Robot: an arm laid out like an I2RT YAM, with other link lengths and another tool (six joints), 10 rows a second.
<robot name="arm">
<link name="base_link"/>
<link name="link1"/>
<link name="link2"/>
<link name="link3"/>
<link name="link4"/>
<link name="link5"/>
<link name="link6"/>
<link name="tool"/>
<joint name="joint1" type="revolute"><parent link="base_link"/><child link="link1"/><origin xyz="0 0 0.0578" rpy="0 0 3.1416"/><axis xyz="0 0 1"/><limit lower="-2.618" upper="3.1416"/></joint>
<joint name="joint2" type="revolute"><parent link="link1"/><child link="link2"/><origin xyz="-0.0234 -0.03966 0.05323" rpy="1.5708 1.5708 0"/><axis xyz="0 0 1"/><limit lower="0" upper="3.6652"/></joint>
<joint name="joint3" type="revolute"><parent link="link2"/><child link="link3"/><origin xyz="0 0.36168 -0.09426" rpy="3.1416 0 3.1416"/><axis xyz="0 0 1"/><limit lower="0" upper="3.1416"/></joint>
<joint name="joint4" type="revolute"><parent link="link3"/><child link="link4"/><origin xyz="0.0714 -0.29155 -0.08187" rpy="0 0 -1.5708"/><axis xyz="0 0 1"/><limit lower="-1.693" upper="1.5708"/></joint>
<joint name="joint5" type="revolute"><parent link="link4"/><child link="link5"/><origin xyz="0.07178 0.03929 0.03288" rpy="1.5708 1.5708 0"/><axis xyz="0 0 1"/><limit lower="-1.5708" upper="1.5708"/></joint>
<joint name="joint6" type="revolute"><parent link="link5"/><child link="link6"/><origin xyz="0 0.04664 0.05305" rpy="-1.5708 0 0"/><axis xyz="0 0 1"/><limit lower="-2.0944" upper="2.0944"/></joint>
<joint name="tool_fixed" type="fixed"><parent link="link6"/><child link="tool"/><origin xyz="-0.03 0.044 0.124" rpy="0.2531 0 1.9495"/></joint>
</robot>
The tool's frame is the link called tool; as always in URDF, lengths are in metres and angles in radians.
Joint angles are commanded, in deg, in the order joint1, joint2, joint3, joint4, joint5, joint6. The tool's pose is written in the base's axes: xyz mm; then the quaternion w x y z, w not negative. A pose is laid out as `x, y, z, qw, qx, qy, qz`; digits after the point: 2 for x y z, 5 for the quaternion.
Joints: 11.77, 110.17, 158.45, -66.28, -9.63, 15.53
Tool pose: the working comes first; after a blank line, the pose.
Where each joint sits with the arm in this pose, in the base's axes (m; each line is computed from the numbers above, not from the rounded line before):
joint1: 0.0000 0.0000 0.0578
joint2: 0.0148 0.0436 0.1110
joint3: 0.1561 -0.0232 0.4505
joint4: 0.2772 0.0856 0.7157
joint5: 0.3626 0.0698 0.7308
joint6: 0.3878 0.0830 0.6662
the tool: 0.5223 0.0913 0.6590

522.31, 91.29, 658.98, 0.40286, -0.75239, 0.06476, -0.51712
